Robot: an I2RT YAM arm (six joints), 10 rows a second.
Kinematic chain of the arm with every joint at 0, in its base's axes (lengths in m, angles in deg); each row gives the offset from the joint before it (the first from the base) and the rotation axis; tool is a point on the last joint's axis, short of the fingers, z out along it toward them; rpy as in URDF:
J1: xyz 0 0 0.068 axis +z
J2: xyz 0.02 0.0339 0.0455 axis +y
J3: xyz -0.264 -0.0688 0 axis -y
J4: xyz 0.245 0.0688 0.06 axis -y
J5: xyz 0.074 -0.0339 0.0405 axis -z
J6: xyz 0.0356 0 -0.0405 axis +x
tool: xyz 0 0 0 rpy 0 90 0
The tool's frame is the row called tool.
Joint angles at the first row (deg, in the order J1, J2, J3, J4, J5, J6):
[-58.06, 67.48, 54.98, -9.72, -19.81, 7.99]
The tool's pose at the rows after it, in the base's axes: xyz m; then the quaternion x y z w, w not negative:
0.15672 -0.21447 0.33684 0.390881 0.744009 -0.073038 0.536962
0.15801 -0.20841 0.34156 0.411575 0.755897 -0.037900 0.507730
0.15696 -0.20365 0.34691 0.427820 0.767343 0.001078 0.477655
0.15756 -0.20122 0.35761 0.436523 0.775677 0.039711 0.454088
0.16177 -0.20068 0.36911 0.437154 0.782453 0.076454 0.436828
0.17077 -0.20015 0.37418 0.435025 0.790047 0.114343 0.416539
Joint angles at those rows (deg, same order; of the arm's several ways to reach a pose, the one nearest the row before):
[-56.34, 67.20, 59.57, -18.24, -18.94, 11.03]
[-55.46, 67.66, 62.76, -25.87, -19.70, 12.95]
[-55.33, 68.42, 66.24, -33.67, -21.85, 14.22]
[-55.27, 70.02, 71.05, -41.04, -24.62, 15.09]
[-54.78, 72.31, 76.16, -47.00, -27.51, 15.70]
[-53.41, 74.96, 80.07, -51.48, -30.00, 16.51]

